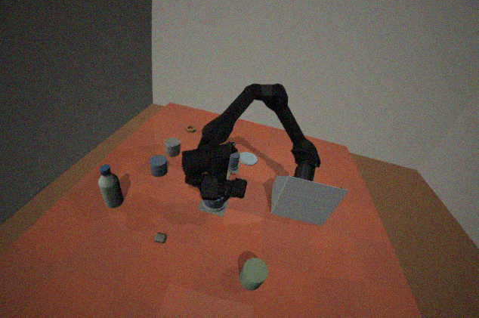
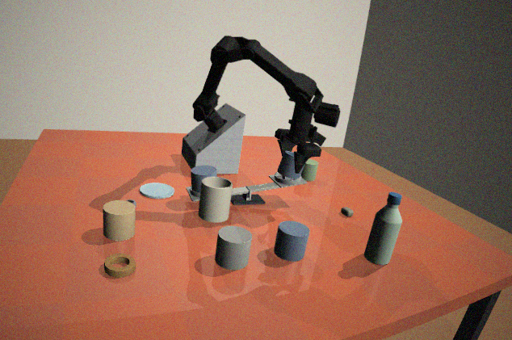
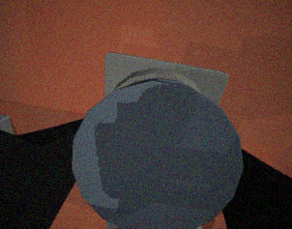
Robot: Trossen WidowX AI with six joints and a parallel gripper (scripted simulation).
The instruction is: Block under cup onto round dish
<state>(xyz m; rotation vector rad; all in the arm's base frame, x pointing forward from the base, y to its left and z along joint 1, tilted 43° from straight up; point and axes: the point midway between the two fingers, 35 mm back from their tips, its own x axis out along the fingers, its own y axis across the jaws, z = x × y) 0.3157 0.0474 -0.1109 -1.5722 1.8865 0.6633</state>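
My gripper tip is 10 mm to the left of the small grey block and 20 mm above it. Round my gripper tip: small grey pebble (150 mm ahead, 130 mm to the left, 90 mm below); then beige open cup (50 mm ahead, 270 mm to the right, 60 mm below); then green cylinder (170 mm behind, 210 mm to the left, 60 mm below).
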